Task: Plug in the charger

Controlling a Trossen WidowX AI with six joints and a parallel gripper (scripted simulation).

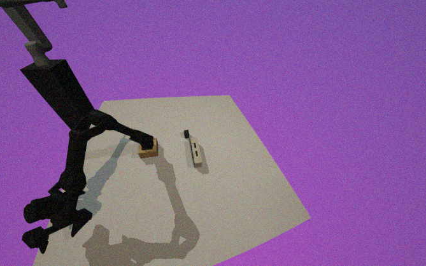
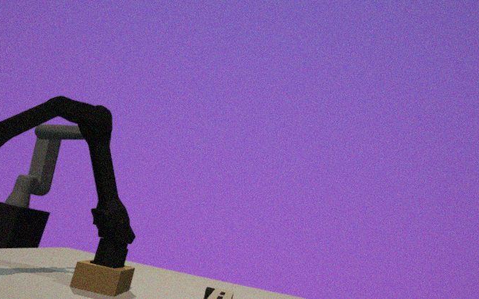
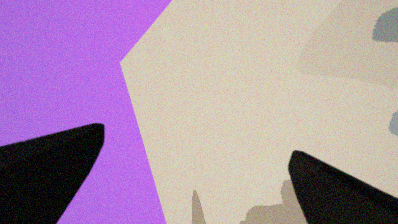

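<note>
Now: gripper tip 550 mm short of the black two-prong charger, 580 mm to the right of it and 50 mm above it.
</note>
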